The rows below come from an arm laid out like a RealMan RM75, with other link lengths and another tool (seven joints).
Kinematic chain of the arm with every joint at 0, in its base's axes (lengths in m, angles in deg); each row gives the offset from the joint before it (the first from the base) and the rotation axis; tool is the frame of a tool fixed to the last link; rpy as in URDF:
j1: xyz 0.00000 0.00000 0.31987 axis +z
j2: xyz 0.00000 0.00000 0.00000 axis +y
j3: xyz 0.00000 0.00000 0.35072 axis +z
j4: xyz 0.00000 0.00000 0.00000 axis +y
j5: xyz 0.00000 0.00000 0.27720 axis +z
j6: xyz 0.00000 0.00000 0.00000 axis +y
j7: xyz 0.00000 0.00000 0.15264 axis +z
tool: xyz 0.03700 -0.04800 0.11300 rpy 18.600 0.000 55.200
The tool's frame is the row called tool.
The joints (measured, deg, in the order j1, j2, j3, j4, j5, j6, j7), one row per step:
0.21, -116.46, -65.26, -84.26, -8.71, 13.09, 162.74
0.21, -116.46, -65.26, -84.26, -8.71, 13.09, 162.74
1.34, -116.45, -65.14, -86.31, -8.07, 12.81, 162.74
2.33, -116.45, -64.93, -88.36, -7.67, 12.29, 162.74
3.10, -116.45, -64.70, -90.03, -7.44, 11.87, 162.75
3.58, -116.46, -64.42, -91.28, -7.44, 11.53, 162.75
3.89, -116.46, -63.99, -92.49, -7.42, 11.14, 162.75
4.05, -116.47, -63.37, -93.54, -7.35, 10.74, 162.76
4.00, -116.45, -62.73, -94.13, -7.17, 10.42, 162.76
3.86, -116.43, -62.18, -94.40, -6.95, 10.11, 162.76
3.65, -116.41, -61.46, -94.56, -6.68, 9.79, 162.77
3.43, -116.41, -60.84, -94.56, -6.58, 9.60, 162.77
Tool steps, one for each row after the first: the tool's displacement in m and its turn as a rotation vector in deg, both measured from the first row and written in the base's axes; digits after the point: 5 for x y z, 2 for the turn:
0.00000, 0.00000, 0.00000, 0.00, 0.00, 0.00
0.00961, -0.00291, 0.00767, 0.95, -0.37, -1.06
0.02169, -0.00535, 0.01519, 1.94, -1.06, -2.37
0.03203, -0.00757, 0.02100, 2.70, -1.70, -3.46
0.04110, -0.00922, 0.02448, 3.18, -2.37, -4.36
0.05206, -0.01063, 0.02693, 3.53, -3.05, -5.50
0.06385, -0.01221, 0.02736, 3.65, -3.65, -6.77
0.07319, -0.01343, 0.02580, 3.51, -3.94, -7.87
0.08018, -0.01425, 0.02364, 3.32, -4.04, -8.77
0.08761, -0.01549, 0.01975, 2.94, -4.09, -9.75
0.09284, -0.01663, 0.01544, 2.48, -4.17, -10.41

